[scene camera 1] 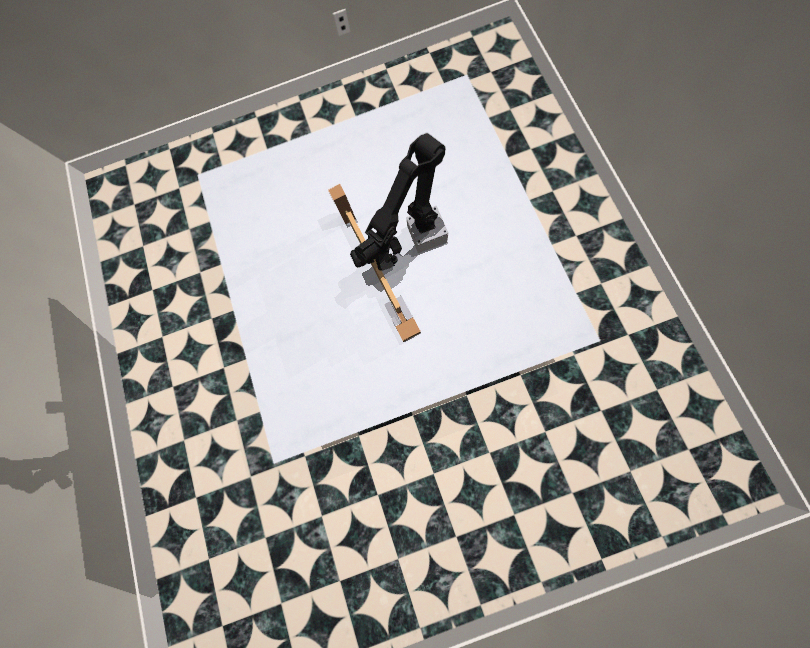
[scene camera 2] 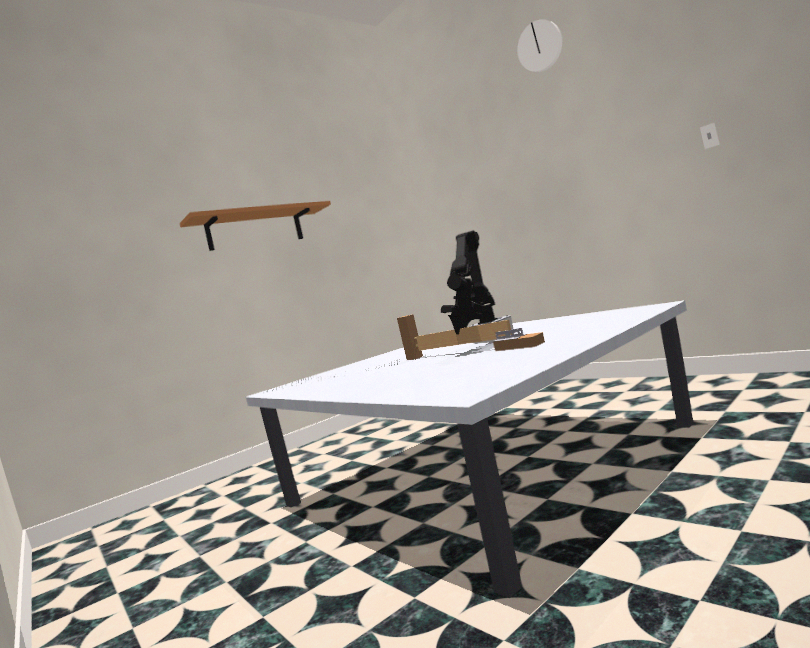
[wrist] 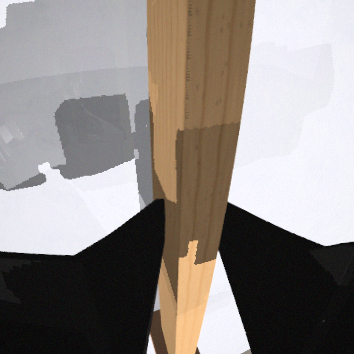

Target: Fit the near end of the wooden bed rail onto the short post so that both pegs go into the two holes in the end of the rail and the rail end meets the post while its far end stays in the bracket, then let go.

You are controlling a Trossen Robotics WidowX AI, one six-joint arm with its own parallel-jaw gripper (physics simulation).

Labels:
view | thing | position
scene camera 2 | gripper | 459, 334
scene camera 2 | wooden bed rail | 485, 332
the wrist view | gripper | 187, 206
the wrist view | wooden bed rail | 197, 65

